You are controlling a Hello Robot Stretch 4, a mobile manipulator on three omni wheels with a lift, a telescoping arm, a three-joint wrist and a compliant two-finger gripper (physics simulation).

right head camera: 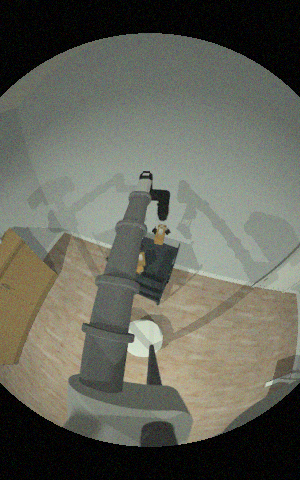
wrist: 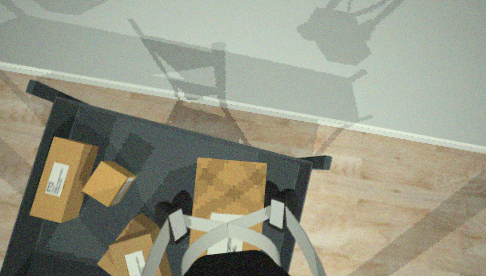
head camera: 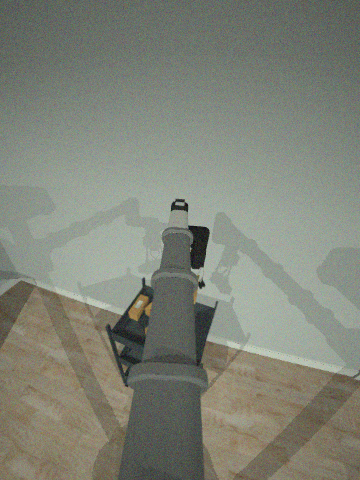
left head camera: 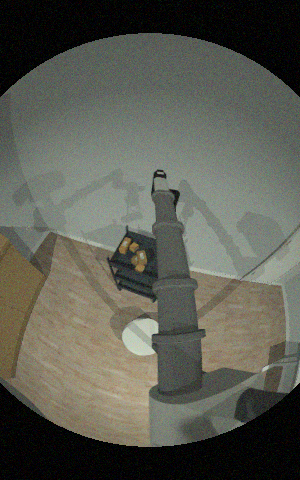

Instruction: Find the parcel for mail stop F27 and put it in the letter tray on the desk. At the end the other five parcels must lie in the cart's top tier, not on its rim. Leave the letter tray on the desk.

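Pixels of known places: gripper, fingertip midpoint: (wrist: 226, 202); robot's base, origin of the base link: (right head camera: 142, 336) (left head camera: 142, 335).
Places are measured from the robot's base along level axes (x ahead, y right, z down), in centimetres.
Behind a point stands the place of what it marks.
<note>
My gripper (right head camera: 161, 231) @[x 69.1, y 8.7, z -88.6 cm] (wrist: 226, 202) @[x 69.1, y 8.7, z -88.6 cm] is shut on a brown box parcel (right head camera: 159, 240) @[x 59.8, y 8.2, z -92.0 cm] (wrist: 230, 180) @[x 71.3, y 9.1, z -93.6 cm], one finger on each long side. It holds the parcel above the right part of the dark cart (head camera: 206, 317) @[x 70.2, y 19.9, z -63.5 cm] (right head camera: 162, 260) @[x 62.9, y 12.1, z -63.5 cm] (wrist: 320, 162) @[x 71.7, y 23.2, z -73.6 cm]. The parcel's white label is partly covered by the gripper and I cannot read it. Other parcels lie in the cart's top tier: a long one (head camera: 139, 307) @[x 70.0, y -17.5, z -68.9 cm] (left head camera: 125, 245) @[x 69.9, y -17.3, z -68.7 cm] (wrist: 72, 172) @[x 73.1, y -15.9, z -68.7 cm] at the left, a small one (left head camera: 134, 247) @[x 68.7, y -10.0, z -68.4 cm] (wrist: 105, 182) @[x 71.1, y -10.7, z -68.5 cm] beside it, and several nearer the middle. The letter tray does not show in these views.
A pale wall (head camera: 175, 125) @[x 102.2, y -4.5, z -153.6 cm] rises close behind the cart. Brown wooden furniture (left head camera: 20, 295) @[x 14.3, y -142.9, z -32.4 cm] (right head camera: 25, 295) @[x 3.1, y -145.6, z -36.1 cm] stands at the left. A white round object (left head camera: 140, 336) @[x 0.0, y -2.3, z -18.7 cm] (right head camera: 146, 338) @[x 0.0, y 4.8, z -18.7 cm] is on the floor in front of the cart. My extended arm (head camera: 172, 320) @[x 23.9, y 0.1, z -130.7 cm] hides part of the cart.
</note>
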